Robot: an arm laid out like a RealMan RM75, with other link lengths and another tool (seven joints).
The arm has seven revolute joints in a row. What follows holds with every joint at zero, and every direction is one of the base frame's.
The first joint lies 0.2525 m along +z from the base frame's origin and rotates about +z.
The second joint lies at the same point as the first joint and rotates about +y.
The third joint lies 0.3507 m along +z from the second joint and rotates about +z.
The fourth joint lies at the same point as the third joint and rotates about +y.
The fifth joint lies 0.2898 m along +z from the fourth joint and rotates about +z.
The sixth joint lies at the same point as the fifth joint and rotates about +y.
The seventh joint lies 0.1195 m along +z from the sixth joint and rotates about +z.
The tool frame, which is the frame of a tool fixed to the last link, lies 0.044 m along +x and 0.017 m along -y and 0.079 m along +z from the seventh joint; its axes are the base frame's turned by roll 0, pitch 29.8 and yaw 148.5 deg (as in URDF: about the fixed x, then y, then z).
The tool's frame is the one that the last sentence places.
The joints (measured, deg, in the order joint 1, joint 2, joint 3, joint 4, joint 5, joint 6, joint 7), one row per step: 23.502 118.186 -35.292 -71.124 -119.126 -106.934 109.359; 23.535 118.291 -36.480 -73.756 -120.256 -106.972 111.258; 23.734 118.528 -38.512 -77.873 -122.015 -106.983 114.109; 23.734 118.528 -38.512 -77.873 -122.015 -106.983 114.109; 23.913 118.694 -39.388 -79.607 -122.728 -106.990 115.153; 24.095 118.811 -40.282 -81.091 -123.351 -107.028 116.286; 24.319 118.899 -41.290 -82.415 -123.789 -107.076 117.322; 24.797 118.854 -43.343 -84.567 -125.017 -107.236 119.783; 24.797 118.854 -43.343 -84.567 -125.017 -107.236 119.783; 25.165 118.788 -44.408 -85.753 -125.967 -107.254 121.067; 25.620 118.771 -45.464 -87.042 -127.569 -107.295 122.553; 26.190 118.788 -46.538 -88.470 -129.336 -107.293 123.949
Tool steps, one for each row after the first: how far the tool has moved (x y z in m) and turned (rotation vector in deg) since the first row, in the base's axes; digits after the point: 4 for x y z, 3 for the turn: -0.0056 0.0009 0.0045 -0.366 -2.152 -0.354; -0.0168 0.0034 0.0103 -0.763 -5.507 -0.577; -0.0168 0.0034 0.0103 -0.763 -5.507 -0.577; -0.0228 0.0050 0.0121 -0.834 -6.876 -0.399; -0.0285 0.0063 0.0133 -1.028 -8.030 -0.356; -0.0350 0.0078 0.0136 -1.302 -9.039 -0.091; -0.0455 0.0100 0.0140 -2.187 -11.118 -0.317; -0.0455 0.0100 0.0140 -2.187 -11.118 -0.317; -0.0509 0.0118 0.0150 -2.478 -12.518 -0.483; -0.0554 0.0135 0.0163 -2.753 -14.362 -1.083; -0.0609 0.0160 0.0181 -2.783 -16.401 -1.507
